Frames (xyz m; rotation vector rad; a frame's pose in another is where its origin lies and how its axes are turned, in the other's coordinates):
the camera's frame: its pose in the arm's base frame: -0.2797 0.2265 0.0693 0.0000 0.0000 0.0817
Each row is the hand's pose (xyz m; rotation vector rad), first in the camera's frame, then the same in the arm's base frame.
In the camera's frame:
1: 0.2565 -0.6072 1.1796 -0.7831 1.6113 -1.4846
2: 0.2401 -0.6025 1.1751 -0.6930 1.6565 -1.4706
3: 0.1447 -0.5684 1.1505 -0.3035 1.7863 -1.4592
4: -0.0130 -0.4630 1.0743 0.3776 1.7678 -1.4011
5: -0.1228 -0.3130 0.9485 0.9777 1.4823 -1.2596
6: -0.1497 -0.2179 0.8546 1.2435 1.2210 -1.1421
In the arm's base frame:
1: 0.0255 -0.3577 1.2489 -0.8390 1.5608 -1.4267
2: 0.0088 -0.3544 1.2444 -0.7519 1.6093 -1.4128
3: -0.0891 -0.3282 1.2198 -0.3722 1.7535 -1.4018
4: -0.2549 -0.2360 1.1436 0.3020 1.7636 -1.3436
5: -0.3765 -0.0955 1.0178 0.9080 1.5072 -1.2010
6: -0.4111 -0.0029 0.9239 1.1829 1.2604 -1.0825

